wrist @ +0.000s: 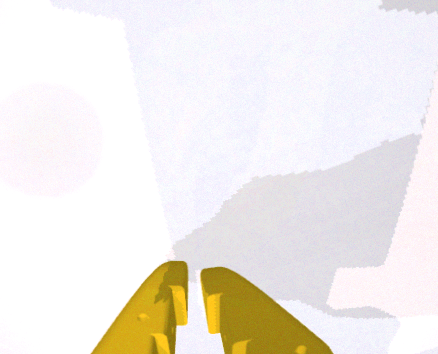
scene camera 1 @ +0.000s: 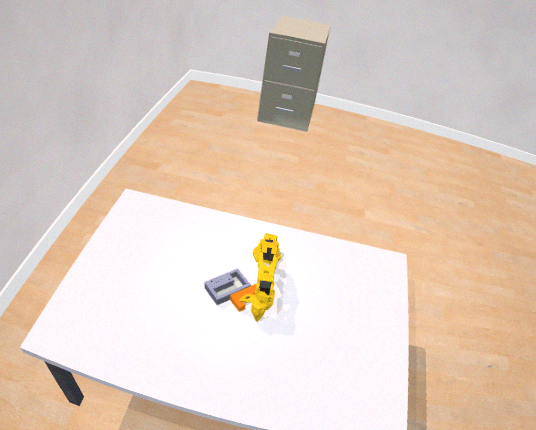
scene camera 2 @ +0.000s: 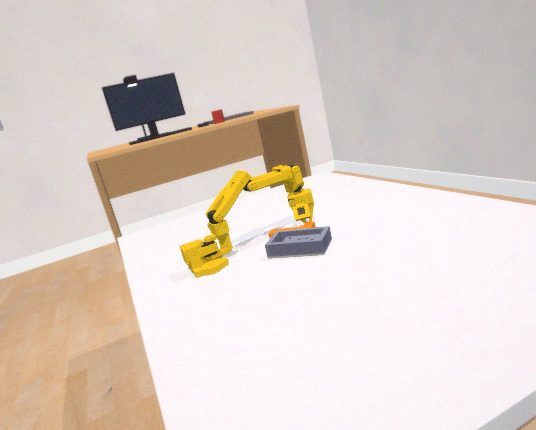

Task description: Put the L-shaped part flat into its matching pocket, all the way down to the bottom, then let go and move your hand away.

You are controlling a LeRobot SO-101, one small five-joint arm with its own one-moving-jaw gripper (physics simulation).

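Seen in the pictures: hand, tool point: [wrist: 187,284] [scene camera 1: 257,320]; arm's base, link origin: [scene camera 2: 215,264].
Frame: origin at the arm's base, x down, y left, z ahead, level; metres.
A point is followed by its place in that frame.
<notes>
The orange L-shaped part [scene camera 1: 238,300] [scene camera 2: 278,232] lies on the table, close beside the grey pocket block. The arm hides some of it in scene camera 1, and the block hides its lower side in scene camera 2. The grey block [scene camera 1: 217,298] @[x -0.036, y -0.117, z 0.265 m] [scene camera 2: 298,248] @[x -0.021, y -0.142, z 0.167 m] stands on the table with its pocket facing up and the pocket floor showing. My gripper [scene camera 1: 257,318] [scene camera 2: 308,222] @[x -0.005, y 0.032, z 0.290 m] [wrist: 194,270] @[x -0.005, y 0.032, z 0.290 m] is shut and empty, pointing down beside the part, on the side away from the block. The part does not show in the wrist view.
The white table [scene camera 1: 150,320] @[x 0.000, y -0.313, z 0.405 m] [scene camera 2: 350,340] @[x 0.000, y -0.481, z 0.072 m] carries the arm [scene camera 1: 266,272] @[x -0.159, y 0.026, z 0.204 m] [scene camera 2: 227,197] @[x -0.158, y -0.020, z 0.067 m], whose forearm reaches over beside the orange part. A filing cabinet [scene camera 1: 290,80] stands on the floor beyond the table. A wooden desk [scene camera 2: 190,167] with a monitor [scene camera 2: 145,102] and a red cup [scene camera 2: 218,116] stands behind.
</notes>
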